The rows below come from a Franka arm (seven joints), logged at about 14 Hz.
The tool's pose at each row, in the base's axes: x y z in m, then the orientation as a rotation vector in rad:
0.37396 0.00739 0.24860 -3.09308 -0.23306 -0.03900
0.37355 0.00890 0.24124 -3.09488 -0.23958 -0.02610
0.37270 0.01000 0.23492 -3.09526 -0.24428 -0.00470
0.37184 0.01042 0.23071 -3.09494 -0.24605 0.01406
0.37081 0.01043 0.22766 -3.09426 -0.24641 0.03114
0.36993 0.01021 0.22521 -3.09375 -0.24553 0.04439
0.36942 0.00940 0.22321 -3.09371 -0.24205 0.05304
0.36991 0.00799 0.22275 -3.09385 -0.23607 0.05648
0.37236 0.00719 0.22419 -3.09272 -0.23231 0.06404
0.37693 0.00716 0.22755 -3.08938 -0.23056 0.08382
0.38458 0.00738 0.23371 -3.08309 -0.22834 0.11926
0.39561 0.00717 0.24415 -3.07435 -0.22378 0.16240
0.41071 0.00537 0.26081 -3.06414 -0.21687 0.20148
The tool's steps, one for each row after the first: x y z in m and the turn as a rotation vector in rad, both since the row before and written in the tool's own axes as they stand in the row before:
-0.00039 -0.00128 0.00741 -0.00147 -0.00854 -0.00396
-0.00080 -0.00099 0.00635 0.00046 -0.01385 -0.00275
-0.00081 -0.00040 0.00422 0.00110 -0.01205 -0.00093
-0.00100 -0.00006 0.00306 0.00140 -0.01093 -0.00007
-0.00086 0.00017 0.00246 0.00110 -0.00847 0.00069
-0.00058 0.00080 0.00199 0.00065 -0.00550 0.00234
0.00028 0.00149 0.00039 0.00049 -0.00211 0.00388
0.00225 0.00110 -0.00156 0.00167 -0.00473 0.00243
0.00438 0.00057 -0.00356 0.00396 -0.01252 0.00116
0.00727 0.00062 -0.00657 0.00701 -0.02252 0.00147
0.01008 0.00125 -0.01129 0.00925 -0.02747 0.00292
0.01291 0.00288 -0.01827 0.01043 -0.02490 0.00425

